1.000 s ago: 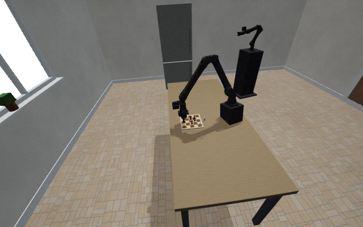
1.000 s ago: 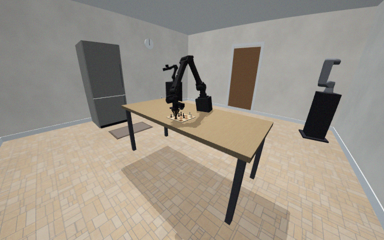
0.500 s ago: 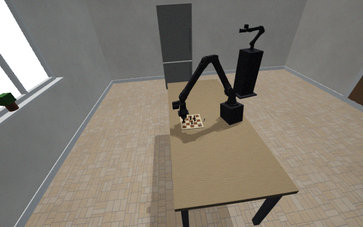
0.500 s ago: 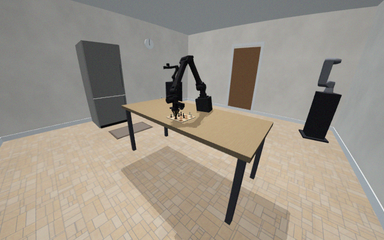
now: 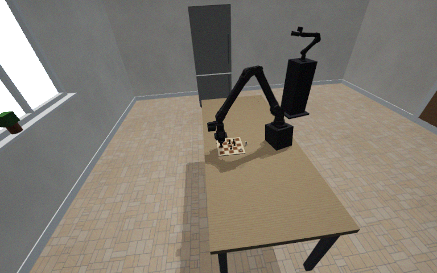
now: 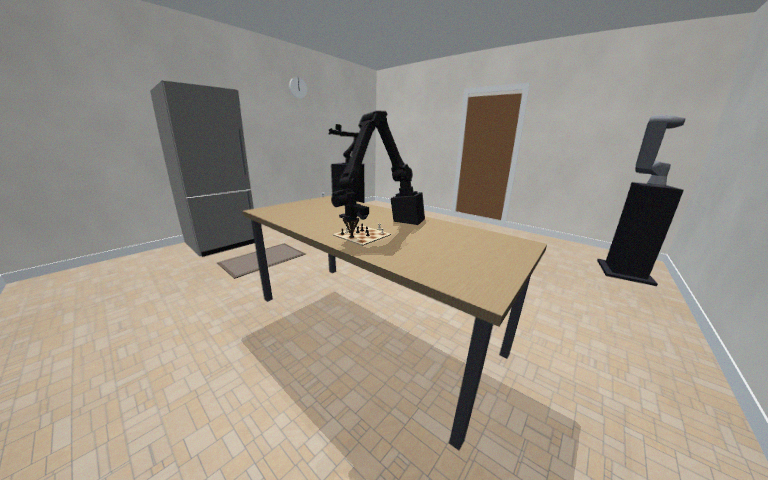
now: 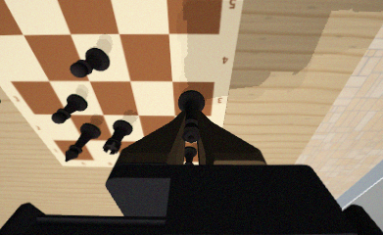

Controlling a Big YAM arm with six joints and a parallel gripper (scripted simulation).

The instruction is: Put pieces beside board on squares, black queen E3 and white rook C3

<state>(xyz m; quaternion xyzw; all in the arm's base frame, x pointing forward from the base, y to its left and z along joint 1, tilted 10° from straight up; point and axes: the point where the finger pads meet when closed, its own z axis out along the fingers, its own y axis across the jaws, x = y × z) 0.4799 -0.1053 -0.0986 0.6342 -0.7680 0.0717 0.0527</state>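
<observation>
My hand is right at the black queen. The rest, counted from my hand: chessboard (7 cm behind, 3 cm below, 2 cm to the left).
</observation>
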